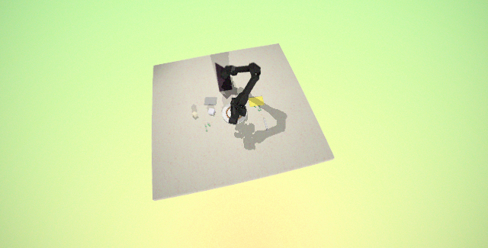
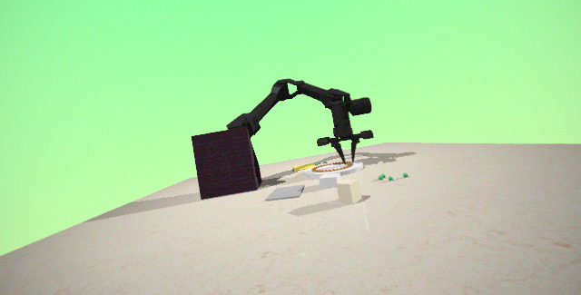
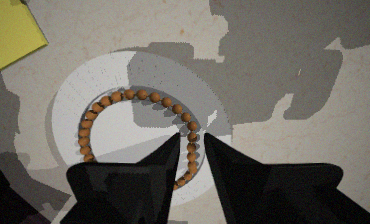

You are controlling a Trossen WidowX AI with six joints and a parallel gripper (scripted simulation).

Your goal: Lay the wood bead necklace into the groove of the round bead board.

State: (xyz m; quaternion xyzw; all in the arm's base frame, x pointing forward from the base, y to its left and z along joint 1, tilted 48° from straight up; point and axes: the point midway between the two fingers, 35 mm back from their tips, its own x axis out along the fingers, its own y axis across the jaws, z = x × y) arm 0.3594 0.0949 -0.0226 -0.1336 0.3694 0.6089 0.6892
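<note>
Now: the round white bead board 6 cm behind my gripper tip and 1 cm below it. Round my gripper tip: thin white strip 22 cm to the left, 9 cm ahead, 1 cm below; then yellow card 19 cm to the left, 15 cm behind, 1 cm below; then grey flat plate 22 cm behind, 18 cm to the right, 1 cm below.
</note>
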